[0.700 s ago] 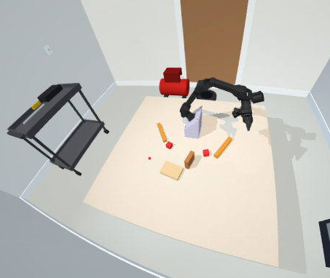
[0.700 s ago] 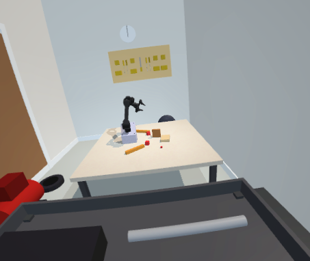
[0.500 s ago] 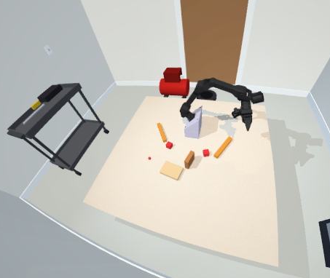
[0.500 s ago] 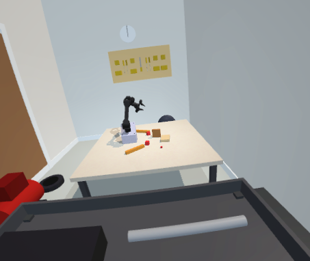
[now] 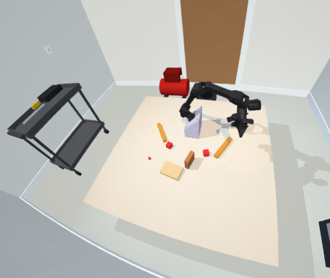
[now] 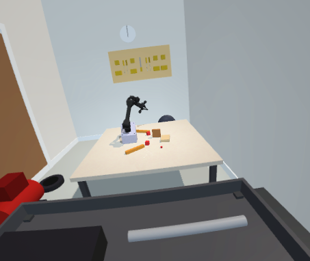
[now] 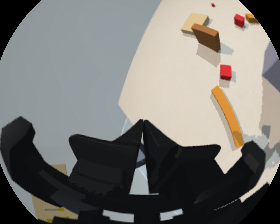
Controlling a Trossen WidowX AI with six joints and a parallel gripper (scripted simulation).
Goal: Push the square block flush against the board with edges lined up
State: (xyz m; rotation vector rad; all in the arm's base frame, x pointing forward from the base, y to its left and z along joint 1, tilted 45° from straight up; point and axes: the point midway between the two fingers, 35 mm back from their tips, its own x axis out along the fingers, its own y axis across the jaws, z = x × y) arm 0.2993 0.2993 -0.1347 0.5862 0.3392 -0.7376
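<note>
The brown square block is 31 cm to the right of my gripper tip, 24 cm below it and 3 cm ahead of it. The rest, counted from my gripper tip: pale tan board 43 cm to the right, 27 cm below, 11 cm ahead; tiny red piece 63 cm to the right, 28 cm below, 1 cm ahead.
</note>
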